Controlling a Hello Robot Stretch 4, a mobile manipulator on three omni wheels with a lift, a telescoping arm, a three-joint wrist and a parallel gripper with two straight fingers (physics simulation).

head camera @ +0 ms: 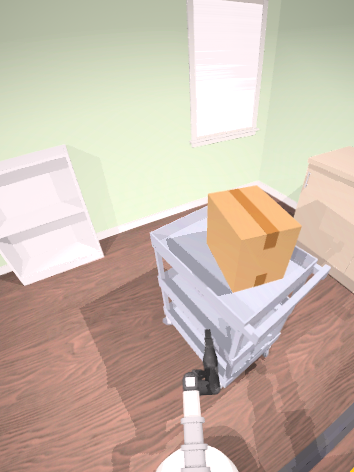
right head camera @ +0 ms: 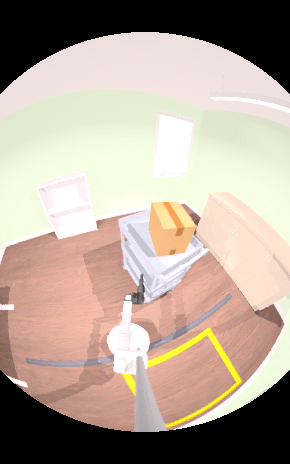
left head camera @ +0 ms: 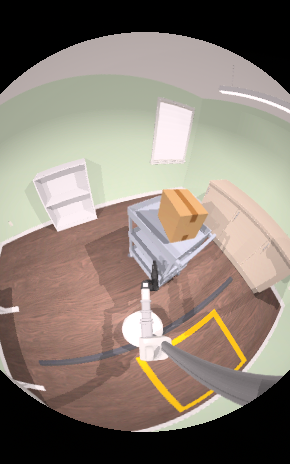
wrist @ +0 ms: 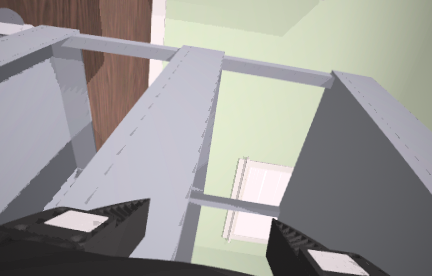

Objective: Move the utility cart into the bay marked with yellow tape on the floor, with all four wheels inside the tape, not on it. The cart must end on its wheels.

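Places are measured from the robot's base along level axes (x ahead, y left, z up), in centimetres.
Where they show: gripper, fingertip midpoint: (head camera: 207, 333) (right head camera: 141, 275) (left head camera: 153, 262) (wrist: 208, 227).
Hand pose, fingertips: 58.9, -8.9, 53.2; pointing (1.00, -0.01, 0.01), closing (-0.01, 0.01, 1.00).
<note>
Each offset is from my fingertips to the top centre of the thing, as dx, dy, dz. "spot": to the spot under its first point.
The grey utility cart (head camera: 247, 305) (left head camera: 145, 218) (right head camera: 136, 235) (wrist: 160, 130) stands upright beyond my arm, outside the bay. A brown cardboard box @(+22.6, -18.1, +51.3) (head camera: 255, 245) (left head camera: 175, 220) (right head camera: 167, 232) sits on its top tray. My gripper (head camera: 208, 332) (left head camera: 154, 262) (right head camera: 142, 276) (wrist: 208, 227) is open, at the cart's near lower side. In the wrist view its fingers stand apart in front of a shelf's edge, with nothing gripped; contact cannot be told. The yellow tape bay @(spot: -96.2, -108.5, -55.7) (left head camera: 230, 335) (right head camera: 224, 355) lies behind and right of my base, partly hidden by my mast. Some wheels are hidden.
A dark curved strip (head camera: 320, 445) (left head camera: 227, 282) (right head camera: 229, 297) crosses the floor between cart and bay, passing my round white base (left head camera: 132, 327) (right head camera: 117, 340). A beige cabinet (head camera: 330, 215) (left head camera: 240, 230) (right head camera: 240, 250) stands right of the cart. A white bookshelf (head camera: 45, 226) stands left by the wall.
</note>
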